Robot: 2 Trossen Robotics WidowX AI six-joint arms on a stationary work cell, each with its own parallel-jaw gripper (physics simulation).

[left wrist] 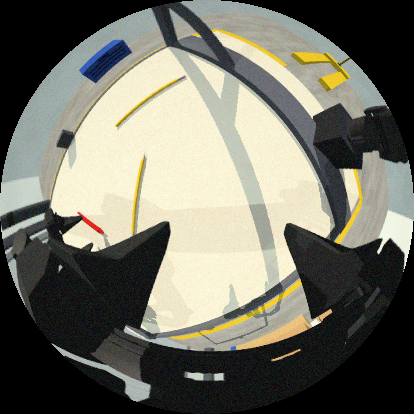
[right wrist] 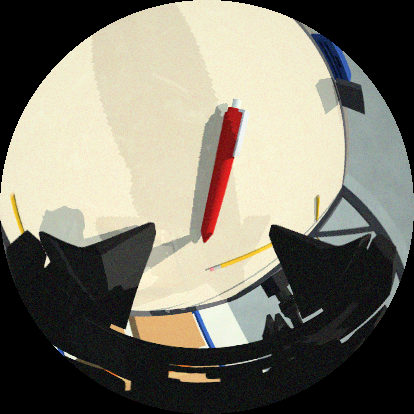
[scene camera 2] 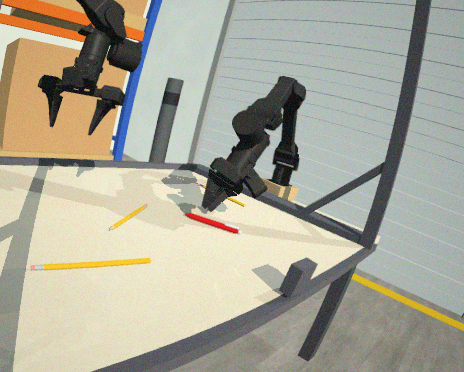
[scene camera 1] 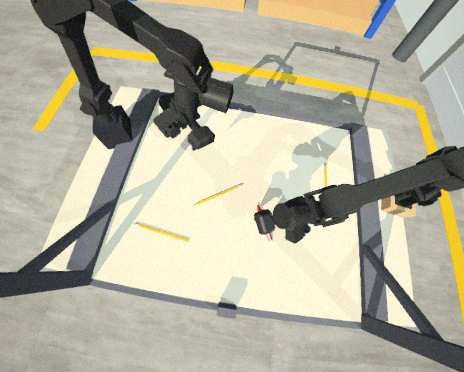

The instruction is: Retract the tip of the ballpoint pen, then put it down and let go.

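Note:
A red ballpoint pen with a white clip and white end button lies flat on the cream table top. In the right wrist view its pointed end is toward the fingers; whether the nib is out cannot be told. My right gripper is open and empty, low above the table near the pointed end. It hides the pen's middle in scene camera 1. My left gripper is open and empty, high over the table's far left part in scene camera 1.
Yellow pencils lie on the table: one between the grippers, one at the left, one beyond the right gripper. A dark block stands at the table's near edge.

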